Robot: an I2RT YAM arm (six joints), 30 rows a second.
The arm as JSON. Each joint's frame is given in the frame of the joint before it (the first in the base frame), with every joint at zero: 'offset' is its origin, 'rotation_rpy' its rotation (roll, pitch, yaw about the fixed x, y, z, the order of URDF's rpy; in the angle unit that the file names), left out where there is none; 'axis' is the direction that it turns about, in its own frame. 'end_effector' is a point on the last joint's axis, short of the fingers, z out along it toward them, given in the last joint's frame.
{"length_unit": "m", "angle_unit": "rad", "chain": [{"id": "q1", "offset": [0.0, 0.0, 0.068], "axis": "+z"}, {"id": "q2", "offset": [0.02, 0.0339, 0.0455], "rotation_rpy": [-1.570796, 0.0, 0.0], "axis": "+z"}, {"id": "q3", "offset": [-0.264, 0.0, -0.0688], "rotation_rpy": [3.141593, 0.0, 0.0], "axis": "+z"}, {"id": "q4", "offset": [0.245, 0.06, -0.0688], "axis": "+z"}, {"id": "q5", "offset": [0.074, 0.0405, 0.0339], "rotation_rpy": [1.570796, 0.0, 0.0], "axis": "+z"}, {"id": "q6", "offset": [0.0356, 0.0, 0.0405], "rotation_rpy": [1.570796, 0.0, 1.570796], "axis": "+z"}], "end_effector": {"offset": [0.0, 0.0, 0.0], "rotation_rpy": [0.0, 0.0, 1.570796]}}
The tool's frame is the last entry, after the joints.
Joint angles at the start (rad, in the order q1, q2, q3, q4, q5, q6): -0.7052, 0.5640, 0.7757, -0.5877, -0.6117, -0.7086
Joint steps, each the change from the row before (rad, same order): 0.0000, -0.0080, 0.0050, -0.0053, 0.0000, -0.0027; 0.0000, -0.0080, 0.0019, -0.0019, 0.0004, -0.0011; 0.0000, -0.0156, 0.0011, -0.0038, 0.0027, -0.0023; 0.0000, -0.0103, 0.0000, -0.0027, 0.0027, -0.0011; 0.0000, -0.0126, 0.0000, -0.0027, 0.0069, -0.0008; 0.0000, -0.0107, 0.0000, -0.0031, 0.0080, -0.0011; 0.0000, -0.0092, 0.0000, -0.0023, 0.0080, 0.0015; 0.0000, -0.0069, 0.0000, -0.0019, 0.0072, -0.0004
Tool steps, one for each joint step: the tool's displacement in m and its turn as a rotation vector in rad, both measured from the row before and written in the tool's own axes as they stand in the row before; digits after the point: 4 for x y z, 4 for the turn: -0.0018, 0.0006, -0.0023, 0.0041, -0.0048, -0.0071; -0.0011, 0.0007, -0.0018, 0.0046, -0.0047, -0.0057; -0.0015, 0.0016, -0.0032, 0.0090, -0.0062, -0.0097; -0.0007, 0.0011, -0.0020, 0.0061, -0.0029, -0.0054; -0.0008, 0.0012, -0.0024, 0.0106, -0.0016, -0.0064; -0.0006, 0.0010, -0.0021, 0.0102, 0.0005, -0.0054; -0.0005, 0.0008, -0.0018, 0.0098, 0.0009, -0.0023; -0.0003, 0.0006, -0.0014, 0.0082, 0.0016, -0.0031
